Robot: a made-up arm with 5 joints. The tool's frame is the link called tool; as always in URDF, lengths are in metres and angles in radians. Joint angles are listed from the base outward. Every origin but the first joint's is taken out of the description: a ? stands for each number. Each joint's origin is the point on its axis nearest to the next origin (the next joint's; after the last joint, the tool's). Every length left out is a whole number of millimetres.
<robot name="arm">
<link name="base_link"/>
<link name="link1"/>
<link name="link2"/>
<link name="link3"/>
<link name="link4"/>
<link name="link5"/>
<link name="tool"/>
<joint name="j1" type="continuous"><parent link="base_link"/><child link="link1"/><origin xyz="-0.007 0.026 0.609"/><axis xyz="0 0 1"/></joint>
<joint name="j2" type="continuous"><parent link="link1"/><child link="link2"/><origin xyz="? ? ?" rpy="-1.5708 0 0"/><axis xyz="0 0 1"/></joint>
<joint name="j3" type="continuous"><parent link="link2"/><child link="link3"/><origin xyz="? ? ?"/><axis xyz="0 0 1"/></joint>
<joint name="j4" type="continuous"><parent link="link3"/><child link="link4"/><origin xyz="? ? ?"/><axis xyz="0 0 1"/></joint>
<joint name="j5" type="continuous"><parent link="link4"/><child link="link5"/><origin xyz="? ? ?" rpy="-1.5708 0 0"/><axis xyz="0 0 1"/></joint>
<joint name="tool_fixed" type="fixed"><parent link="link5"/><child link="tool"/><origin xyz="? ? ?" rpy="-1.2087 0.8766 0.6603"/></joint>
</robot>
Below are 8 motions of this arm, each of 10 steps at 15 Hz.
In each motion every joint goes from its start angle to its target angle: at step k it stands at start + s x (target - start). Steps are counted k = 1, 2, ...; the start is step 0. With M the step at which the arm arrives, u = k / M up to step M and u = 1 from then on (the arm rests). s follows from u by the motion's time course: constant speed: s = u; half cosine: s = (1 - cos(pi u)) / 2; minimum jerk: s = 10 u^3 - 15 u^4 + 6 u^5.
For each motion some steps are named. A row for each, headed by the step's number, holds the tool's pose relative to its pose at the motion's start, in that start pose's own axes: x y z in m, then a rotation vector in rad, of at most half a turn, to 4 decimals.
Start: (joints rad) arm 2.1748 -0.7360 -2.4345 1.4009 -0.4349
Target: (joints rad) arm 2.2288 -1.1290 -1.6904 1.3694 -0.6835
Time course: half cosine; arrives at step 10
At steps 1, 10:
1: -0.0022 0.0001 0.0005 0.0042 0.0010 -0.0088
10: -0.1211 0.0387 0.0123 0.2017 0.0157 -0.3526

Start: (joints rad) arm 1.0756 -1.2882 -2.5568 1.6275 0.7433
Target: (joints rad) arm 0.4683 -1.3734 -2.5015 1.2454 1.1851
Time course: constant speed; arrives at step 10
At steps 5, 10:
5: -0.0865 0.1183 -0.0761 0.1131 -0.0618 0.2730
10: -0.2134 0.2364 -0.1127 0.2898 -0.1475 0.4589

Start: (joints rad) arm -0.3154 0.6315 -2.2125 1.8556 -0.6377
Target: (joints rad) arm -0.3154 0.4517 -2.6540 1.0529 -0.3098
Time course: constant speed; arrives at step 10
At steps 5, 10:
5: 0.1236 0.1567 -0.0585 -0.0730 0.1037 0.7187
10: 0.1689 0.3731 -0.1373 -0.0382 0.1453 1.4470

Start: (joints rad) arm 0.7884 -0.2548 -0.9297 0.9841 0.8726
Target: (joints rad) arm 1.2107 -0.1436 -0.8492 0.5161 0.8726
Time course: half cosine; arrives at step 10
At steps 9, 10:
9: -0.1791 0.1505 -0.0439 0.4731 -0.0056 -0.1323
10: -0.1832 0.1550 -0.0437 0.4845 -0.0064 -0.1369

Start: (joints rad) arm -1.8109 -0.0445 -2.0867 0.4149 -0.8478
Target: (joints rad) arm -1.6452 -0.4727 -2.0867 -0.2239 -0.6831
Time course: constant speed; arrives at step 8
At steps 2, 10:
2: 0.1104 -0.0003 -0.0027 -0.0434 0.0677 0.2627
10: 0.4116 0.1133 -0.0179 -0.1834 0.2104 1.0704

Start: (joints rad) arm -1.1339 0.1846 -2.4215 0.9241 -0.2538
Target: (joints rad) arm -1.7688 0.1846 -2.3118 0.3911 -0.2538
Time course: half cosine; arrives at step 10
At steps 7, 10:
7: 0.1211 0.0573 0.2291 -0.2481 0.3899 0.3886
10: 0.1614 0.0902 0.2749 -0.2947 0.5103 0.4784

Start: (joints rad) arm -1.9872 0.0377 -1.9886 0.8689 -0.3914
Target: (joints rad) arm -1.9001 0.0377 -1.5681 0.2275 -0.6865
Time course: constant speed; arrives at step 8
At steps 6, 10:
6: -0.1093 -0.0125 -0.0211 0.2443 0.1407 0.1119
10: -0.1452 -0.0064 -0.0305 0.3194 0.1921 0.1521

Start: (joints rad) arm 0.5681 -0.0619 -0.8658 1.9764 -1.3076
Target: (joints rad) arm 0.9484 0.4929 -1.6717 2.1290 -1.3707
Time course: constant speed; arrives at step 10
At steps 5, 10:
5: 0.1177 -0.0248 -0.0550 -0.0011 0.1700 -0.1300
10: 0.2107 -0.0921 -0.1202 0.0075 0.3393 -0.2626

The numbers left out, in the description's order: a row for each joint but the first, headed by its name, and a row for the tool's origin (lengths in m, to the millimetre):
j2: 0.028 -0.013 0
j3: 0.069 -0.264 0
j4: 0.096 0.398 0
j5: 0.098 0.113 0
tool: -0.002 -0.001 0

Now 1 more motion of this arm.
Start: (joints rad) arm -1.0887 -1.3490 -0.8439 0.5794 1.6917
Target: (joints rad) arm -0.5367 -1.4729 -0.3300 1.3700 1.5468
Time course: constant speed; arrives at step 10
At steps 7, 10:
7: -0.0075 -0.0274 0.2556 -0.3646 0.8534 -0.0358
10: 0.0306 -0.0100 0.3595 -0.4392 1.2528 -0.0782

